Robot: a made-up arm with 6 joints. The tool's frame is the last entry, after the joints. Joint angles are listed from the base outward.
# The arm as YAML. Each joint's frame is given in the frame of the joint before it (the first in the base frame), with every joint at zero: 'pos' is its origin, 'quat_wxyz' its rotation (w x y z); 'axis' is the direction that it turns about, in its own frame. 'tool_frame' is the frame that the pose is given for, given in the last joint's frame.
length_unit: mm
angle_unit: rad
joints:
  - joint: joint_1
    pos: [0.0, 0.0, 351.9]
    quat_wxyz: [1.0, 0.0, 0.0, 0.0]
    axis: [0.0, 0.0, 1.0]
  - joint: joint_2
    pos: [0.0, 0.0, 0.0]
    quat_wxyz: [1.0, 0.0, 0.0, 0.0]
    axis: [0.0, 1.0, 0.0]
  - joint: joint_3
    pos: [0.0, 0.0, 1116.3]
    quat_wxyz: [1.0, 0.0, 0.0, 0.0]
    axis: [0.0, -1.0, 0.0]
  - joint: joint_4
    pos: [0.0, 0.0, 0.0]
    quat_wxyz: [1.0, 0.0, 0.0, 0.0]
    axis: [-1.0, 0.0, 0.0]
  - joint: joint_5
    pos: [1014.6, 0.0, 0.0]
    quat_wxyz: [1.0, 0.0, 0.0, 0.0]
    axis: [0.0, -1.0, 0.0]
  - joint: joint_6
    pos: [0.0, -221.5, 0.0]
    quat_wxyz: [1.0, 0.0, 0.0, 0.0]
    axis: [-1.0, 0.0, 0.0]
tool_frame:
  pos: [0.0, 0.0, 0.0]
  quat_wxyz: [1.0, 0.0, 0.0, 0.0]
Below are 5 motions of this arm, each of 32 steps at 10 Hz.
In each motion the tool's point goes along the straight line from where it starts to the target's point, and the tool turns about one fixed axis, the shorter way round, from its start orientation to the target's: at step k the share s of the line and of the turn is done. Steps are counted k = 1, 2, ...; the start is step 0. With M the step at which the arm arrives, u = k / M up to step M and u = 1 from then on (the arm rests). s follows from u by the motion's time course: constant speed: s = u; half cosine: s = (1 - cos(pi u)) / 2; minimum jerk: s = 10 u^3 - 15 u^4 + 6 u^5.
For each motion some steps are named. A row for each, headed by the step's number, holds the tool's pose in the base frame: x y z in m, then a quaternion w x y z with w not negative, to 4 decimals.
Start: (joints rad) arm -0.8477 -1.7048 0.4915 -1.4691 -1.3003 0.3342
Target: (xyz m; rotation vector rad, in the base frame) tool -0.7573 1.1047 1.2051 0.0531 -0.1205 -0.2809
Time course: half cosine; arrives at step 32
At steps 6, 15, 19, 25, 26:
6: -1.0013 1.1242 1.1586 0.8580 -0.3529 -0.2791 0.2478
15: -0.9036 1.1164 1.1772 0.9525 -0.2091 -0.1995 0.0956
19: -0.8519 1.1123 1.1871 0.9800 -0.1274 -0.1523 0.0122
25: -0.7875 1.1071 1.1993 0.9914 -0.0230 -0.0901 -0.0917
26: -0.7798 1.1065 1.2008 0.9911 -0.0103 -0.0824 -0.1042

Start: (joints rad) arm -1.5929 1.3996 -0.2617 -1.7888 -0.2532 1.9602
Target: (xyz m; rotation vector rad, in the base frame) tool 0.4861 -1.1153 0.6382 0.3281 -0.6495 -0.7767
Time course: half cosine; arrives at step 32
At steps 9, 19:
9: 0.1137 -0.8526 -0.2501 0.6887 0.4853 0.3387 -0.4189
19: 0.3244 -1.0012 0.2525 0.8466 0.3235 -0.0281 -0.4217

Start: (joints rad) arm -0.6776 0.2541 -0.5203 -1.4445 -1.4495 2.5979
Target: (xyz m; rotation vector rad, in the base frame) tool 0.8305 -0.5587 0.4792 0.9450 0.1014 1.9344
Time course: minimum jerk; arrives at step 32
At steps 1, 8, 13, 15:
1: 0.6465 -0.5560 0.5658 0.8857 -0.1539 0.0222 0.4374
8: 0.6655 -0.5563 0.5568 0.8653 -0.0966 0.0251 0.4911
13: 0.7069 -0.5569 0.5374 0.8015 0.0296 0.0307 0.5965
15: 0.7277 -0.5572 0.5276 0.7597 0.0932 0.0333 0.6427

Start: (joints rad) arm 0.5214 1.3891 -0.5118 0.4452 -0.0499 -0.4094
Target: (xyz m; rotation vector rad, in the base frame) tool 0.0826 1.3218 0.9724 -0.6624 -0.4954 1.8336
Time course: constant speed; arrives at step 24
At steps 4, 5, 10, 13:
4: 0.7177 0.4325 -0.2022 0.6103 -0.2715 0.6775 0.3081
5: 0.6859 0.4770 -0.1435 0.6234 -0.2797 0.6435 0.3449
10: 0.5271 0.6993 0.1502 0.6629 -0.3091 0.4494 0.5130
13: 0.4319 0.8327 0.3264 0.6648 -0.3167 0.3172 0.5976

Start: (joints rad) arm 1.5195 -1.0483 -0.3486 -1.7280 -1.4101 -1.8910
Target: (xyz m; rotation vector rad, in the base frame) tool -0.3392 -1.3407 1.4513 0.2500 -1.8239 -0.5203
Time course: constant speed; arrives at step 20
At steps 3, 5, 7, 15, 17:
3: -0.0825 -0.2423 1.4035 0.1793 -0.0320 -0.9640 -0.1936
5: -0.1127 -0.3715 1.4091 0.2298 -0.0155 -0.9525 -0.1993
7: -0.1429 -0.5007 1.4147 0.2796 0.0011 -0.9381 -0.2044
15: -0.2637 -1.0176 1.4372 0.4688 0.0670 -0.8532 -0.2186
17: -0.2939 -1.1469 1.4429 0.5130 0.0831 -0.8254 -0.2206

